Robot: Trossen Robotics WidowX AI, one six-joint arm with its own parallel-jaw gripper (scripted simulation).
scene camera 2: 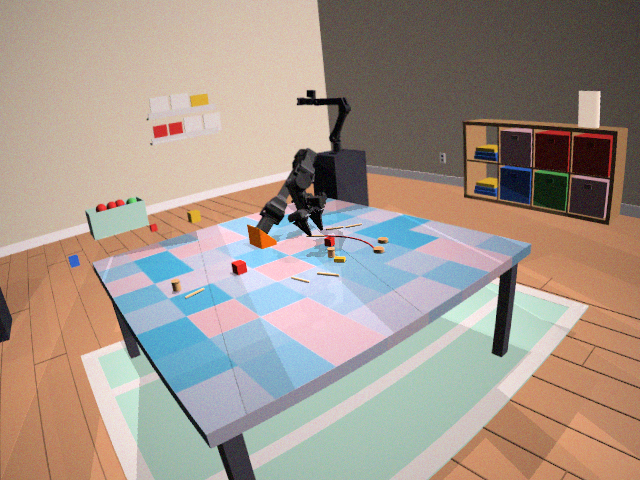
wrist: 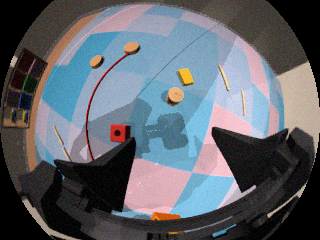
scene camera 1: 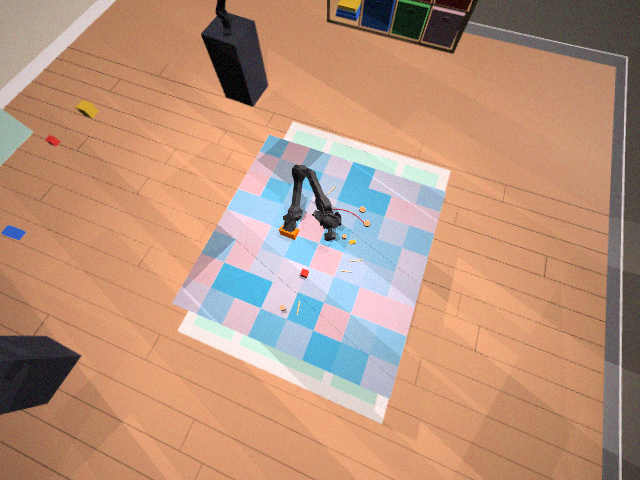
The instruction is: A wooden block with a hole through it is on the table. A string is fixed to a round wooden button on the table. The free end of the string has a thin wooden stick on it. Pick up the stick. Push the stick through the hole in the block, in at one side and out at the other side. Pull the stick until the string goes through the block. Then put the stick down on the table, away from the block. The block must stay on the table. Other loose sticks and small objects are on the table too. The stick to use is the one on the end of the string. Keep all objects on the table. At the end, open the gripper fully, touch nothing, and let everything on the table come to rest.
Labels:
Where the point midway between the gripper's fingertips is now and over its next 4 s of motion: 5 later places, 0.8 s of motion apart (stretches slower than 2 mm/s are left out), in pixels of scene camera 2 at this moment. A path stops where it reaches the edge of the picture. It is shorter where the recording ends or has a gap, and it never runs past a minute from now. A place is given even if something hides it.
The gripper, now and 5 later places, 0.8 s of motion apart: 316, 233; 327, 231; 328, 230; 328, 228; 328, 227; 328, 231

